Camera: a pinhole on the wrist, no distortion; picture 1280 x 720 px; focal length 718.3 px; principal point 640.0 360.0 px. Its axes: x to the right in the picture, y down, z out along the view. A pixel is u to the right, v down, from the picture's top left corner.
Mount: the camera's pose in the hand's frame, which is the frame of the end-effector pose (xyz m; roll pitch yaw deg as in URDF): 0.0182 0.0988 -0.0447 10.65 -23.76 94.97
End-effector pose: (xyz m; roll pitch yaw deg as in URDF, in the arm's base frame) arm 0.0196 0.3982 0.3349 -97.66 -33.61 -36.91
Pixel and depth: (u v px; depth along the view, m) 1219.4 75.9 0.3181
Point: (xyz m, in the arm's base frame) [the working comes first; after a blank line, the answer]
In the camera's frame: 0.2566 -0.1258 0.3181

0.4409 0.4440 0.2122
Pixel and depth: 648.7 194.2 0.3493
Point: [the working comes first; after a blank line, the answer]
In the camera's frame: 0.0042 -0.0806 0.3493

0.2970 0.5118 0.4156
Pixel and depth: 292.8 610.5 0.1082
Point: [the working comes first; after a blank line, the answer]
In the camera's frame: -0.0523 0.0377 0.1082

0.0521 0.4201 0.3324
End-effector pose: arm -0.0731 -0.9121 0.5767 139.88 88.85 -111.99
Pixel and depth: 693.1 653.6 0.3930
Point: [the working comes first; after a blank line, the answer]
In the camera's frame: 0.0291 0.1606 0.3930

-0.1343 -0.5655 0.6252
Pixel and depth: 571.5 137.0 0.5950
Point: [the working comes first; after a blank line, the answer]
In the camera's frame: -0.0567 -0.1847 0.5950

-0.0701 -0.4574 0.2358
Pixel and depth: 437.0 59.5 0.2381
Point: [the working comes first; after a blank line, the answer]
In the camera's frame: -0.0673 -0.0996 0.2381

-0.0785 -0.7846 0.4019
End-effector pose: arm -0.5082 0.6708 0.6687 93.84 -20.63 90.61
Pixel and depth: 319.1 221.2 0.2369
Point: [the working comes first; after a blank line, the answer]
In the camera's frame: -0.1058 -0.0458 0.2369

-0.3974 0.8179 0.6298
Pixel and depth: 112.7 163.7 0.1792
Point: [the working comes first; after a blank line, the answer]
In the camera's frame: -0.1315 -0.0490 0.1792

-0.4600 0.8092 0.6301
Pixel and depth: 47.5 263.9 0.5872
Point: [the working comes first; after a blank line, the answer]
In the camera's frame: -0.4844 -0.0786 0.5872

-0.2755 1.1186 0.2276
